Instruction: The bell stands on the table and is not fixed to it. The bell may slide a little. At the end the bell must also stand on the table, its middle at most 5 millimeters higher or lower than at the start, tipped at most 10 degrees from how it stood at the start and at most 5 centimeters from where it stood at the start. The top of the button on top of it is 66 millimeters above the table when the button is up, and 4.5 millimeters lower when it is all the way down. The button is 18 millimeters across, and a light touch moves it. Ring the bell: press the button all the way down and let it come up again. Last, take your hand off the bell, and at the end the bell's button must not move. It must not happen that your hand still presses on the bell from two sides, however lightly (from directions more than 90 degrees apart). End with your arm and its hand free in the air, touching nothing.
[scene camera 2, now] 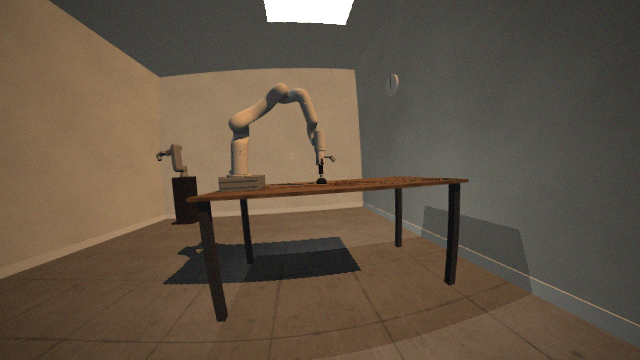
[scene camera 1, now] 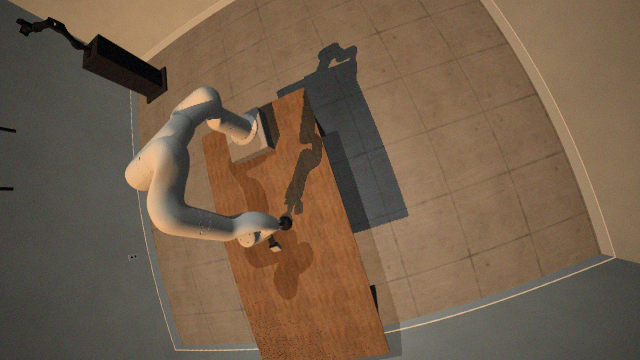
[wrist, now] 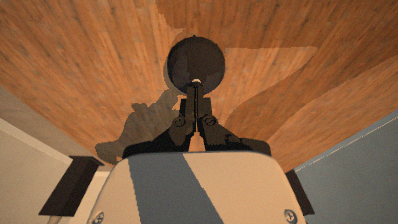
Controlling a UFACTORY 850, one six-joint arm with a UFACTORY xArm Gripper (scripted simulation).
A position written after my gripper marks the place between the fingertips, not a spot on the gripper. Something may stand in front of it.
In view: my gripper (wrist: 196,96) and a bell (wrist: 194,58).
